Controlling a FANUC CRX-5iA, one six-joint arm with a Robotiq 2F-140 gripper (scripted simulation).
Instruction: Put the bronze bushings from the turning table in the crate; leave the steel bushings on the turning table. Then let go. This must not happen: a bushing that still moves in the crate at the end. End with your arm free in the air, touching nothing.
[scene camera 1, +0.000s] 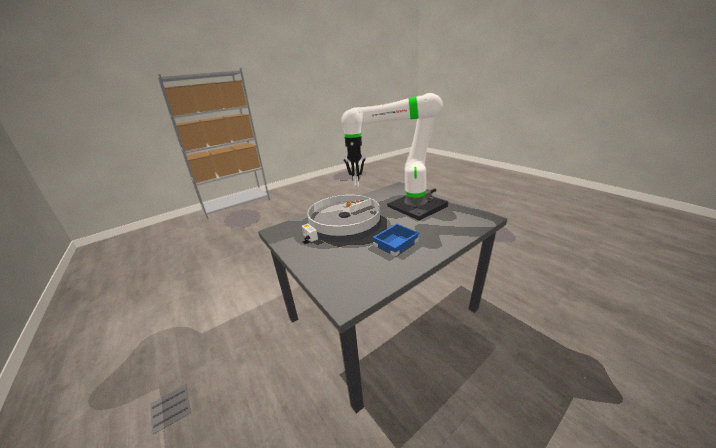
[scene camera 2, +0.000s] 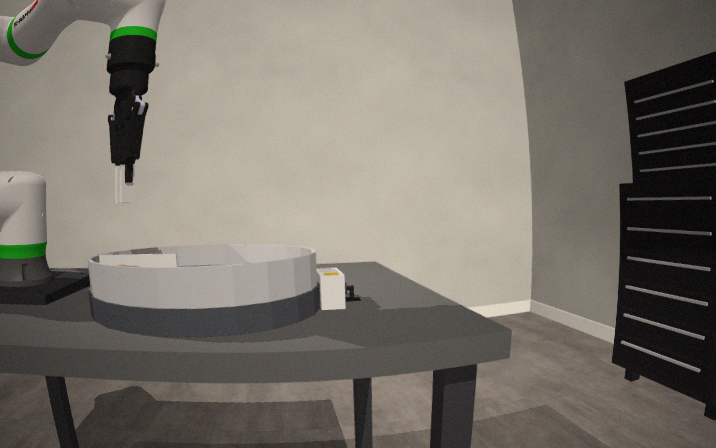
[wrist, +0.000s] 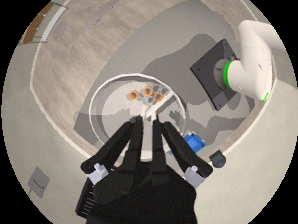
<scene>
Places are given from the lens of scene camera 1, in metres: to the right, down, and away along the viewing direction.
blue crate (scene camera 1: 394, 240): 0.19, 0.09, 1.37
</scene>
